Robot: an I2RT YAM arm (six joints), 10 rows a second.
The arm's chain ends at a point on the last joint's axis. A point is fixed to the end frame.
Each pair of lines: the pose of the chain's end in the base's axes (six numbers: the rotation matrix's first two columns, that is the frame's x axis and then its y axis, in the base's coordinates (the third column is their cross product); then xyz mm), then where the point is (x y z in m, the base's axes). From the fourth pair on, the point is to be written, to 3 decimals.
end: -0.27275, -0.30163, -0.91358, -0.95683, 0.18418, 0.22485, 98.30, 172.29, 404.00
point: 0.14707 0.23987 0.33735
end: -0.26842, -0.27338, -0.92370, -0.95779, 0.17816, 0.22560, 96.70, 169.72, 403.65
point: 0.14585 0.23925 0.33934
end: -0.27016, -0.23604, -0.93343, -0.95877, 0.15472, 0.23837, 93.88, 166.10, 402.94
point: 0.14170 0.23908 0.34151
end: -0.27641, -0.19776, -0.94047, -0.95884, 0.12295, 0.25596, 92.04, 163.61, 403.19
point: 0.138 0.240 0.345
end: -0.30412, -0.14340, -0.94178, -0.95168, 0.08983, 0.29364, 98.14, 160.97, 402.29
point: 0.141 0.242 0.347
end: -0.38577, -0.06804, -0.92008, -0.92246, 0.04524, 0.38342, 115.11, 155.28, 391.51
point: 0.151 0.242 0.340
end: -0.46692, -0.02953, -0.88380, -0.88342, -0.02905, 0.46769, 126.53, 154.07, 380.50
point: 0.154 0.245 0.332
